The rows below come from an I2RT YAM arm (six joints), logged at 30 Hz.
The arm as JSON. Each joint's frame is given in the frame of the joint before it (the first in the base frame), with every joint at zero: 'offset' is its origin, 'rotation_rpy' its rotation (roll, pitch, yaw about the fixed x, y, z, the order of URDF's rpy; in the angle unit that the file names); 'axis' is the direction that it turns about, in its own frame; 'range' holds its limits. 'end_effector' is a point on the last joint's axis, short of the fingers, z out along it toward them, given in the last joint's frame.
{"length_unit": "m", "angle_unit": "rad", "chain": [
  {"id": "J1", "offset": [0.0, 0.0, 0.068], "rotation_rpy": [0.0, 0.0, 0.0], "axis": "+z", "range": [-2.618, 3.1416]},
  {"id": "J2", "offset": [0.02, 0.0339, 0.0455], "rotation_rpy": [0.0, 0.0, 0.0], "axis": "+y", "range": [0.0, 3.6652]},
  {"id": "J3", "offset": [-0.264, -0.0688, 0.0], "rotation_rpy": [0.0, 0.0, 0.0], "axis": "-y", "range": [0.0, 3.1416]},
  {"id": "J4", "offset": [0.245, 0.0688, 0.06], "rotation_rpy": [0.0, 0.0, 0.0], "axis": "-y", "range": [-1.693, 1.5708]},
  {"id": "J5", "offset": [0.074, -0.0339, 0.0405], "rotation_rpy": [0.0, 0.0, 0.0], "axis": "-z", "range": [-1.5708, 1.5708]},
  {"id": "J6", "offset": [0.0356, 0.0, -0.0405], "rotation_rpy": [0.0, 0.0, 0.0], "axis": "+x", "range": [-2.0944, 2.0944]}
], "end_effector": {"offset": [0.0, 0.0, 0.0], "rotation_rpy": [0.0, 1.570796, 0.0]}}
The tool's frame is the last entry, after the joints.
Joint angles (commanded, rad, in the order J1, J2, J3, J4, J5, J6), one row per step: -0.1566, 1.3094, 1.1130, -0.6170, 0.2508, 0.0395; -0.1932, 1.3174, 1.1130, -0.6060, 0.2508, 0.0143; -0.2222, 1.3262, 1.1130, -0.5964, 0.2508, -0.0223; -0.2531, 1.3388, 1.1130, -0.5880, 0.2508, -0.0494; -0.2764, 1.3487, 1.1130, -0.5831, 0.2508, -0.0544; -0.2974, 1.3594, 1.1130, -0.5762, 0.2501, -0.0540; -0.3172, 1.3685, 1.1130, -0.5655, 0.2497, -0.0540; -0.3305, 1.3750, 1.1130, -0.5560, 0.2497, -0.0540; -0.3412, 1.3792, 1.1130, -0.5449, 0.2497, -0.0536; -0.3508, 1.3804, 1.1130, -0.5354, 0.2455, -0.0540; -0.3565, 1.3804, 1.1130, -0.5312, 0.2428, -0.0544; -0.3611, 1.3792, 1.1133, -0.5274, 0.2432, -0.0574; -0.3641, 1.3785, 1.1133, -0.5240, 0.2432, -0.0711; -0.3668, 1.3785, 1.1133, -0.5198, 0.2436, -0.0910
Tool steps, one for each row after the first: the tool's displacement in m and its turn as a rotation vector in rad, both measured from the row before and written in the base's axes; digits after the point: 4 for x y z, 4 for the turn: 0.0002, -0.0104, -0.0013, -0.0160, 0.0061, -0.0189; 0.0004, -0.0084, -0.0016, -0.0222, 0.0131, -0.0033; 0.0005, -0.0092, -0.0027, -0.0150, 0.0149, -0.0119; 0.0001, -0.0070, -0.0023, -0.0016, 0.0069, -0.0198; 0.0005, -0.0064, -0.0024, 0.0018, 0.0033, -0.0208; 0.0004, -0.0062, -0.0017, -0.0002, -0.0016, -0.0195; 0.0004, -0.0043, -0.0011, -0.0010, -0.0028, -0.0133; 0.0004, -0.0035, -0.0003, -0.0021, -0.0067, -0.0110; -0.0001, -0.0029, 0.0004, -0.0002, -0.0087, -0.0064; -0.0003, -0.0016, 0.0003, 0.0001, -0.0044, -0.0035; -0.0004, -0.0013, 0.0007, -0.0038, -0.0035, -0.0028; -0.0002, -0.0009, 0.0005, -0.0090, 0.0026, 0.0065; 0.0000, -0.0009, 0.0003, -0.0128, 0.0055, 0.0107
